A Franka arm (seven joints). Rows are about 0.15 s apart.
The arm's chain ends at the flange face. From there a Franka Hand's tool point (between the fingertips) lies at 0.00 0.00 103.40 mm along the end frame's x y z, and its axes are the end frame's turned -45 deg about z.
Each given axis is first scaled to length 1.
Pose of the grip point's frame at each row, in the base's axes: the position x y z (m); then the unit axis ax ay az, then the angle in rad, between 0 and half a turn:
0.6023 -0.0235 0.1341 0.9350 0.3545 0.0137 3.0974
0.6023 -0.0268 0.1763 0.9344 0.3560 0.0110 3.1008
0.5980 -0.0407 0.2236 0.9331 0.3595 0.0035 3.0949
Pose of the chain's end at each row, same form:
0.5980 -0.0202 0.2374 0.9993 -0.0303 0.0211 3.1112
0.5987 -0.0237 0.2796 0.9994 -0.0287 0.0180 3.1123
0.5956 -0.0365 0.3269 0.9996 -0.0249 0.0122 3.1011

